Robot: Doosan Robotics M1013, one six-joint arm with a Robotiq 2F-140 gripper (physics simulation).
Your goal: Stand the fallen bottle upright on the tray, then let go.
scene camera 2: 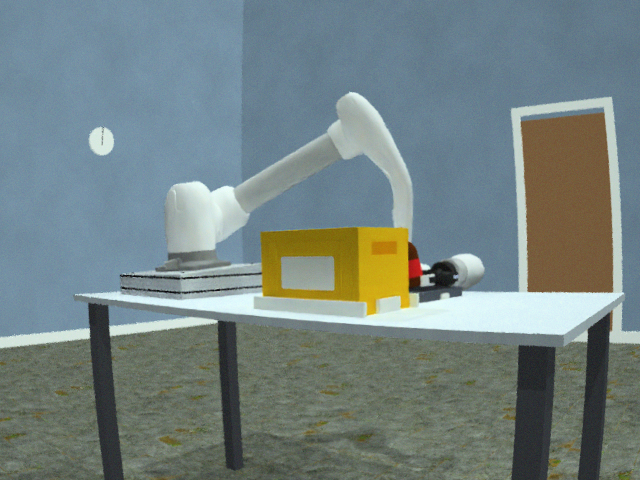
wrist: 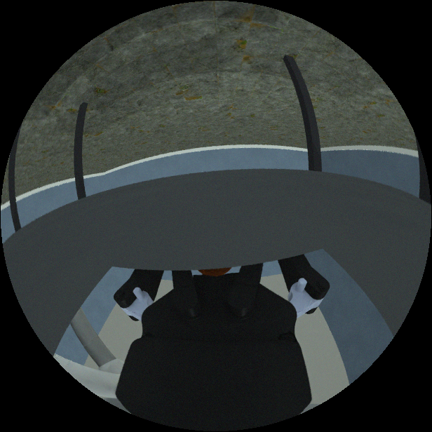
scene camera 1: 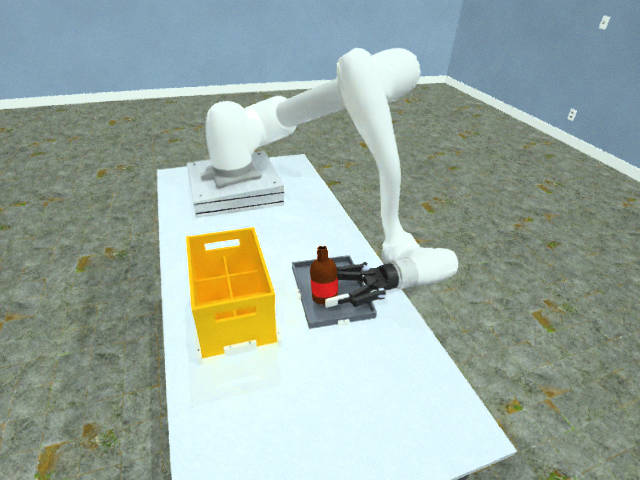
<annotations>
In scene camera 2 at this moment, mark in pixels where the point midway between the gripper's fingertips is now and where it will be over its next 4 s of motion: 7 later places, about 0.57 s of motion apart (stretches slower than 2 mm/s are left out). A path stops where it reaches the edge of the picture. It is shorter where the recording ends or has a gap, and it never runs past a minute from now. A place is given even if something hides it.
The gripper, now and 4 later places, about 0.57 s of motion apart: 406,280; 406,283; 411,282; 429,279; 433,260
</annotations>
